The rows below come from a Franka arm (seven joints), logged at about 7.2 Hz.
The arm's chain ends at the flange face. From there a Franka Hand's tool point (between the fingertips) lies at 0.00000 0.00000 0.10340 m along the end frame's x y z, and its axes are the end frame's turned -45 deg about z.
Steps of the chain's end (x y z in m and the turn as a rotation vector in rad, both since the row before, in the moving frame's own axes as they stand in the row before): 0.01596, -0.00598, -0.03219, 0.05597, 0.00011, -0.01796; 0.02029, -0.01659, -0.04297, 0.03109, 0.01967, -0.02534; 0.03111, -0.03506, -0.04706, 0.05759, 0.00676, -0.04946; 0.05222, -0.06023, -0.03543, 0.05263, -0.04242, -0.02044; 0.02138, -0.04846, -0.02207, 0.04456, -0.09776, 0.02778; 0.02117, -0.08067, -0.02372, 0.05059, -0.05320, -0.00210; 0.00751, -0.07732, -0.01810, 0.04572, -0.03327, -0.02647
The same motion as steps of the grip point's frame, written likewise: 0.01958, 0.00294, -0.03235, 0.03950, 0.03965, -0.01796; 0.02978, 0.00173, -0.04304, 0.00808, 0.03589, -0.02534; 0.05140, -0.00662, -0.04723, 0.03594, 0.04550, -0.04946; 0.08019, -0.01262, -0.03567, 0.06721, 0.00722, -0.02044; 0.04565, -0.02959, -0.02267, 0.10064, -0.03762, 0.02778; 0.07181, -0.04965, -0.02400, 0.07339, -0.00185, -0.00210; 0.06082, -0.05515, -0.01827, 0.05585, 0.00880, -0.02647
